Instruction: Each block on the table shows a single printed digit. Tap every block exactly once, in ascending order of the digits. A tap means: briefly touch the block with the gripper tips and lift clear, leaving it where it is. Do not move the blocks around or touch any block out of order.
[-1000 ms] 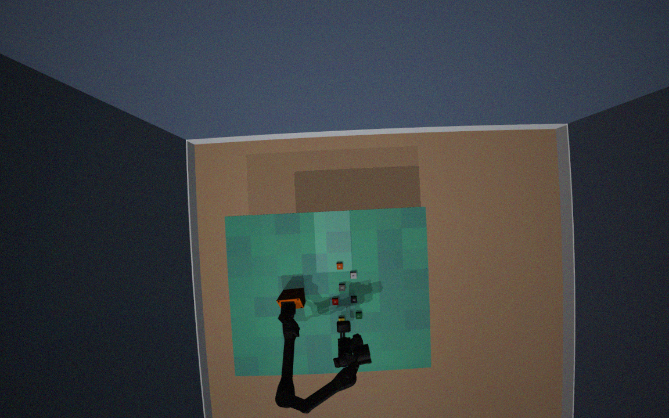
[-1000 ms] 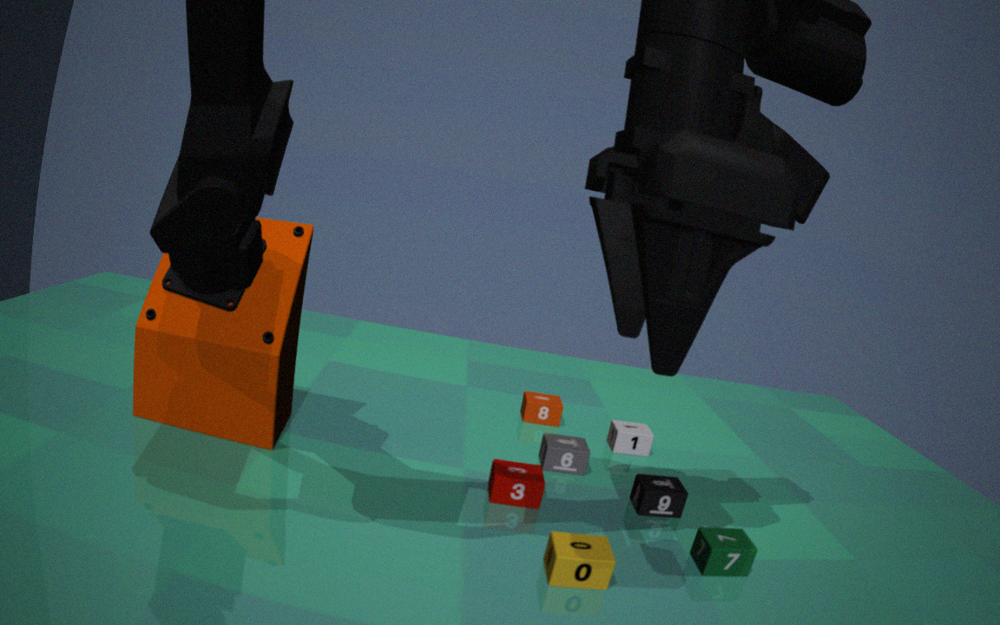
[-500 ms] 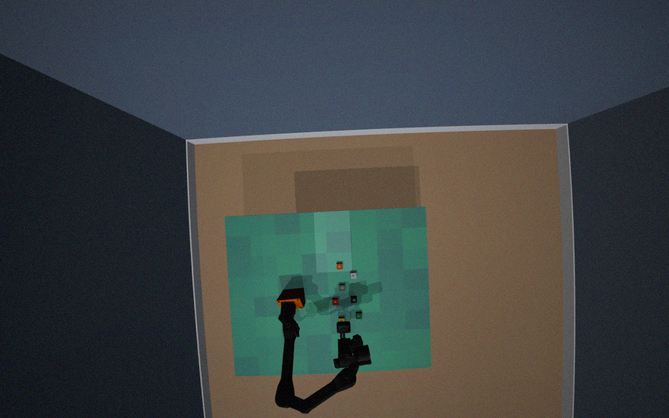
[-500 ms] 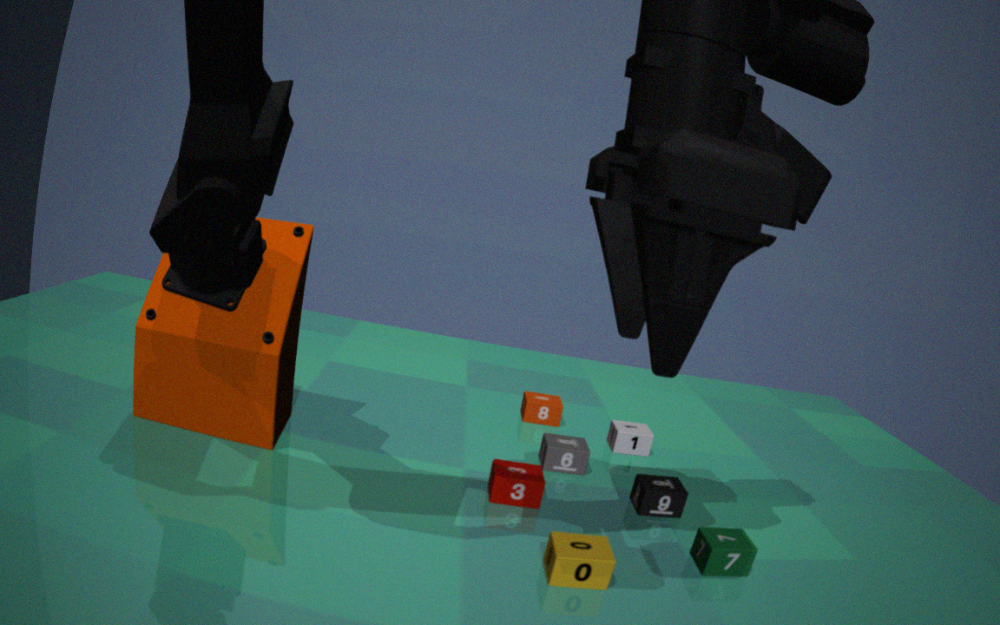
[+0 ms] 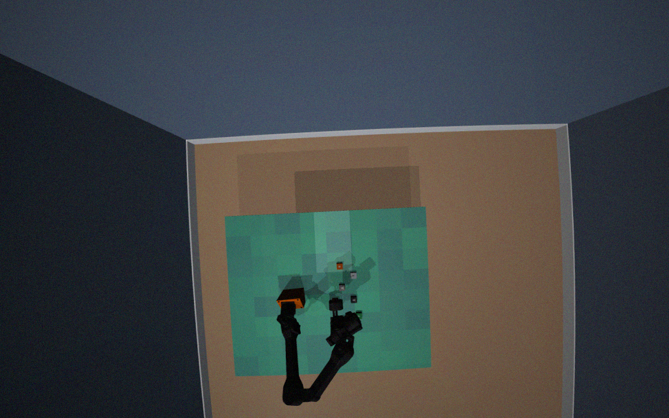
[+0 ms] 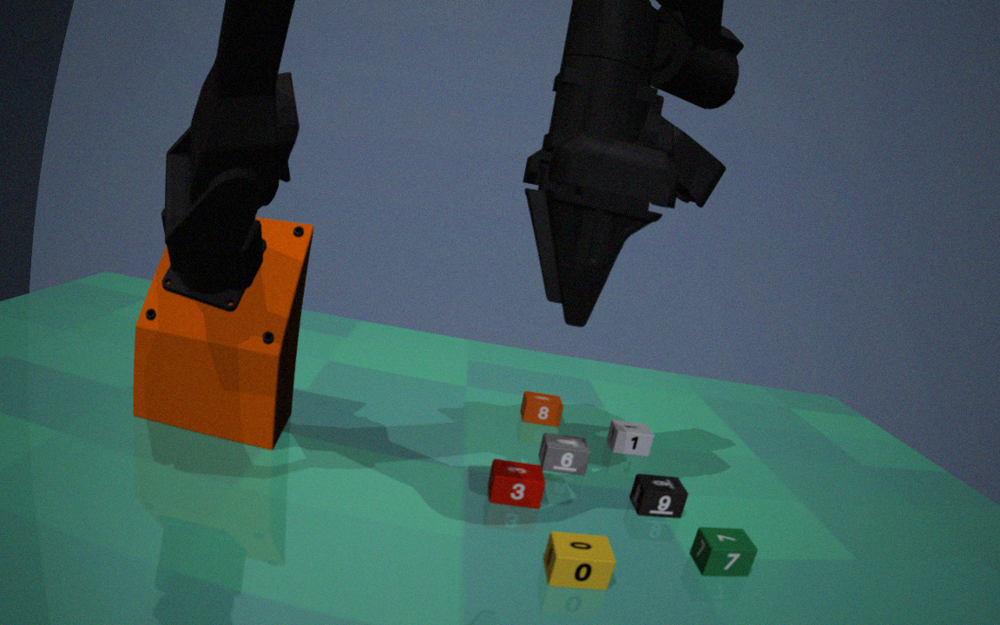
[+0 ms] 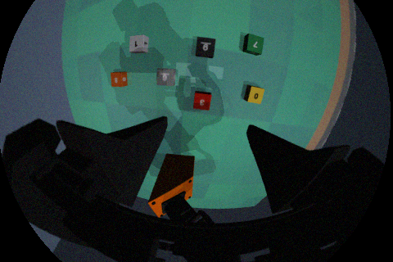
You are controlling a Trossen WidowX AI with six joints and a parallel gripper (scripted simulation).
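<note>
Right now my gripper tip is 11 cm above the yellow block, 10 cm to the left of it and 3 cm short of it. Round my gripper tip: red block (11 cm below, 1 cm behind); black block (11 cm below, 9 cm ahead, 1 cm to the left); green block (12 cm ahead, 11 cm below, 7 cm to the right).
</note>
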